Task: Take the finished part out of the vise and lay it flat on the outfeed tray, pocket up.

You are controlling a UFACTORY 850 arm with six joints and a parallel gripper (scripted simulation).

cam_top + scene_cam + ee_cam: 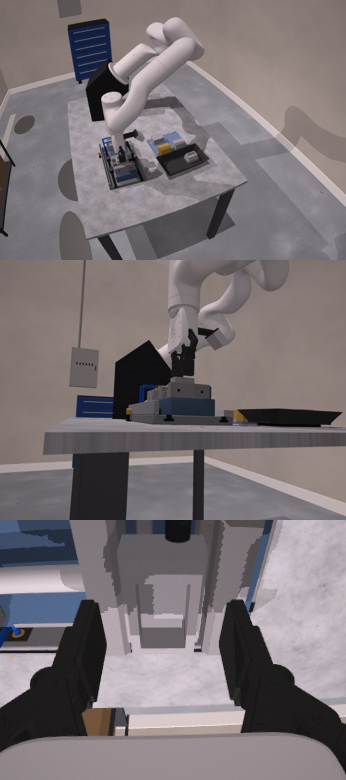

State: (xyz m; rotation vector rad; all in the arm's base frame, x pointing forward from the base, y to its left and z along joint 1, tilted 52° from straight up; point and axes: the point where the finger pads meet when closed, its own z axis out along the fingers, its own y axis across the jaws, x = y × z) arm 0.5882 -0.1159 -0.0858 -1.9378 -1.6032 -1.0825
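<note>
Now: the vise 90 mm below my hand, 60 mm behind it and 10 mm to the left of it. From my hand the other things lie so: yellow block: 250 mm to the left, 110 mm below, 60 mm behind.
</note>
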